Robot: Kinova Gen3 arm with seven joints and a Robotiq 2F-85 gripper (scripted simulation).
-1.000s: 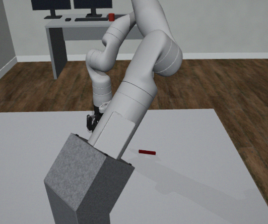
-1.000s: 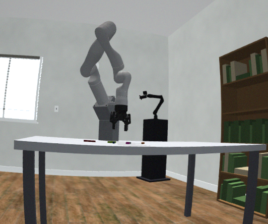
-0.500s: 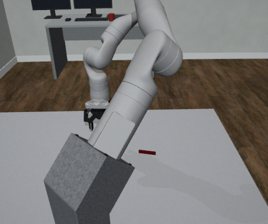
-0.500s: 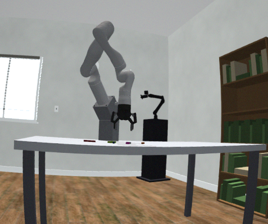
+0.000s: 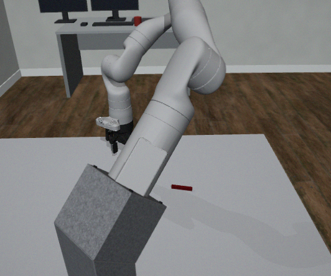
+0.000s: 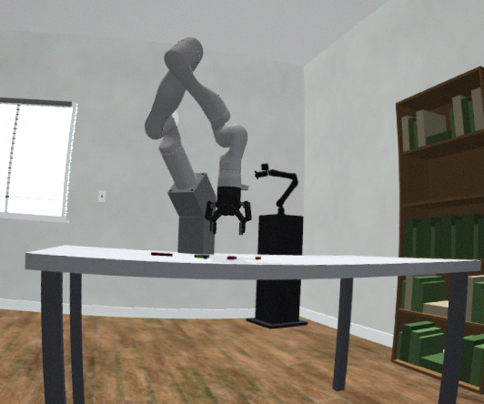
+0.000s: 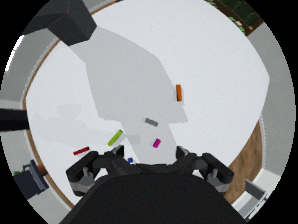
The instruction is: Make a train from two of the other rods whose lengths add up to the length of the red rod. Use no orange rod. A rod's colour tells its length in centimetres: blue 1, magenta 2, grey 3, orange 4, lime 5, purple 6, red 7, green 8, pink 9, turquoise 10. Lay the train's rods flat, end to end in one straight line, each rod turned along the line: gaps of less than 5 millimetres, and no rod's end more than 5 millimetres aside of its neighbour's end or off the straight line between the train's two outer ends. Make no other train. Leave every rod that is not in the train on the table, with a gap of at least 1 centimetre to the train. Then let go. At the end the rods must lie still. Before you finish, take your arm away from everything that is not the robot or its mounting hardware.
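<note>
Right now the magenta rod is 2 cm ahead of my hand, 1 cm to the left of it and 8 cm below it. From my hand the other things lie so: grey rod: 3 cm behind, 3 cm to the left, 8 cm below; lime rod: 7 cm behind, 6 cm to the right, 8 cm below; blue rod: 7 cm to the right, 8 cm below.
</note>
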